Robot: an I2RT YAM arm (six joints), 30 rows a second.
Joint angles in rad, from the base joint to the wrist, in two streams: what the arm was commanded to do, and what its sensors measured. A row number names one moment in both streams.
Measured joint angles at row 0:
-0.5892 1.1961 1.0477 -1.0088 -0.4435 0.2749
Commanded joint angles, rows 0 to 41:
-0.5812 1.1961 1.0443 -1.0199 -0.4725 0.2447
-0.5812 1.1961 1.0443 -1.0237 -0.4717 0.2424
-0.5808 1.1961 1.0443 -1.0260 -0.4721 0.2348
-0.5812 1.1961 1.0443 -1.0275 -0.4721 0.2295
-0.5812 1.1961 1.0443 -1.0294 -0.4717 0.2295
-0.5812 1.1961 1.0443 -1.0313 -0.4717 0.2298
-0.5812 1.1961 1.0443 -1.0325 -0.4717 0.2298
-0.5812 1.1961 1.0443 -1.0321 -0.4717 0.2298
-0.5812 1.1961 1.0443 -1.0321 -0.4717 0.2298
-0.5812 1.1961 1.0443 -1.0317 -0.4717 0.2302
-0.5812 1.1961 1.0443 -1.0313 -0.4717 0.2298
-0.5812 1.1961 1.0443 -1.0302 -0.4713 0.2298
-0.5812 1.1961 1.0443 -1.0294 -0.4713 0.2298
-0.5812 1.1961 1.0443 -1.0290 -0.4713 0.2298
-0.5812 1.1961 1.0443 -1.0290 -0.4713 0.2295
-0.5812 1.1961 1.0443 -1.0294 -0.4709 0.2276
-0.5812 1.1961 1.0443 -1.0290 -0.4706 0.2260
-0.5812 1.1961 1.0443 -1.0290 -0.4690 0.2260
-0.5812 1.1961 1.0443 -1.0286 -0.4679 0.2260
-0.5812 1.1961 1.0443 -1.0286 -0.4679 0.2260
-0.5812 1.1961 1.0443 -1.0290 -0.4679 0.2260
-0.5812 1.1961 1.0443 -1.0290 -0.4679 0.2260
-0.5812 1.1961 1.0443 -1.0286 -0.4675 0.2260
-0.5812 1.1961 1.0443 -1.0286 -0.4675 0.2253
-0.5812 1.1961 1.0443 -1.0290 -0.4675 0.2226
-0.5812 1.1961 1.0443 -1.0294 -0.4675 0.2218
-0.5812 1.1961 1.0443 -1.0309 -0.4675 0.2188
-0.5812 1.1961 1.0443 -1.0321 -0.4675 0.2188
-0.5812 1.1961 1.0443 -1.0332 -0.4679 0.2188
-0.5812 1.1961 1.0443 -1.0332 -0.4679 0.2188
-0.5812 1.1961 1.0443 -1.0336 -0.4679 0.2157
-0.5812 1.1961 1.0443 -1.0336 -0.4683 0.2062
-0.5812 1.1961 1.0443 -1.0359 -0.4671 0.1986
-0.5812 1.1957 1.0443 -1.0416 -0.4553 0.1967
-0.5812 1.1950 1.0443 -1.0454 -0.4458 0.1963
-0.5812 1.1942 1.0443 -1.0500 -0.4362 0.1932
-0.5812 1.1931 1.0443 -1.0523 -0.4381 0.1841
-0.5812 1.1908 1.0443 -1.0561 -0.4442 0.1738
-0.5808 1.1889 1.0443 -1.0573 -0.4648 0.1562
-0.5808 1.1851 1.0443 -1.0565 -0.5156 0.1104
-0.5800 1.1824 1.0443 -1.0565 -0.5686 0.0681
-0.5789 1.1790 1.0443 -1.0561 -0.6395 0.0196
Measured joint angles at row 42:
-0.5892 1.1957 1.0458 -1.0550 -0.4976 0.1474
